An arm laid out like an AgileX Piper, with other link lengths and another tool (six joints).
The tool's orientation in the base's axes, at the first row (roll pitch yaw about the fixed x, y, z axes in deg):
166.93 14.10 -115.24
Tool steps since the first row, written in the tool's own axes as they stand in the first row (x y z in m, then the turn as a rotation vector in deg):
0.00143 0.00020 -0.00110 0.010 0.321 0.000
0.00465 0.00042 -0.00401 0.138 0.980 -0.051
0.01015 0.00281 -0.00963 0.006 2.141 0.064
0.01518 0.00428 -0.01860 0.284 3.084 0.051
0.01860 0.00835 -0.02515 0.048 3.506 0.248
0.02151 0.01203 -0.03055 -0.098 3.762 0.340
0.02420 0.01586 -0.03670 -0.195 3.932 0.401
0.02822 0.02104 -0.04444 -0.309 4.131 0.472
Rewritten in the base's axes. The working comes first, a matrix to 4 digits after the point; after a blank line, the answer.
The tool's axes in the first row as the columns of a matrix, in the base's axes (used below as rounded here):
-0.4136 -0.9046 -0.1034
-0.8773 0.3655 0.3111
-0.2436 0.2193 -0.9447

-0.00066 -0.00152 0.00073 -0.295 0.109 0.068
-0.00189 -0.00517 0.00275 -0.938 0.221 0.229
-0.00574 -0.01087 0.00724 -1.946 0.797 0.408
-0.00823 -0.01754 0.01481 -2.913 0.894 0.559
-0.01265 -0.02109 0.02106 -3.217 1.316 0.523
-0.01662 -0.02398 0.02626 -3.398 1.567 0.528
-0.02056 -0.02685 0.03225 -3.518 1.733 0.531
-0.02611 -0.03089 0.03972 -3.658 1.928 0.535

